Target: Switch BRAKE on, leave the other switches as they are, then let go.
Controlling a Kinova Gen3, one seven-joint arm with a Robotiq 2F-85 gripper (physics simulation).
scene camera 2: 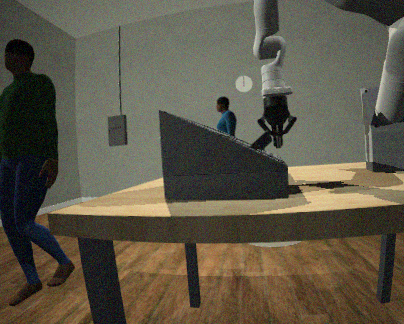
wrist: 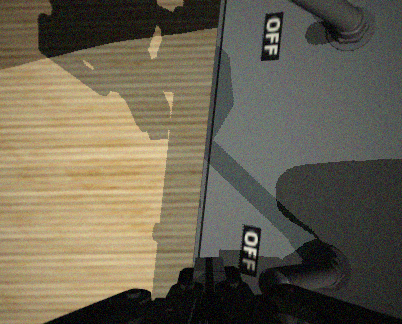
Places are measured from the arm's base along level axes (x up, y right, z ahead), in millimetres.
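Pixels of known places: gripper, fingertip midpoint: (scene camera 2: 278, 148) (wrist: 209, 276); arm's base, origin of the base link: (scene camera 2: 389, 112).
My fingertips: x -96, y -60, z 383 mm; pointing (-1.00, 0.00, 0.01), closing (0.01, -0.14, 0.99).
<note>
Ahead of a thing's pixels: the offset from my fingertips to its middle. "spot": to the spot under its first point. Level surfaces: height alone.
The dark grey sloped switch box @(dy -70, dx -28, dz +130 mm) (scene camera 2: 220, 167) (wrist: 310, 110) stands on the table. In the wrist view, one lever @(dy -10, dx +20, dz +39 mm) (wrist: 307, 274) at the lower right leans toward its OFF label @(spot: dy -10, dx -17, dz +22 mm) (wrist: 250, 251); from its place it seems to be BRAKE, but no name plate shows. Another lever @(dy -130, dx +20, dz +40 mm) (wrist: 332, 15) at the top right also leans toward an OFF label (wrist: 272, 36). My gripper (scene camera 2: 278, 144) (wrist: 209, 276) is shut and empty. Its tips are low, beside the free end of the lower lever, on its OFF side. In the scene view, a dark lever @(dy -250, dx +20, dz +40 mm) (scene camera 2: 261, 140) rises just left of the fingers. Contact cannot be told.
The wooden table @(dx -94 mm) (scene camera 2: 120, 202) (wrist: 75, 200) extends past the box's low edge. A grey block (scene camera 2: 387, 145) stands at the table's right, by another arm part. A person in green (scene camera 2: 30, 115) is at the left, and one in blue (scene camera 2: 227, 122) stands behind the table.
</note>
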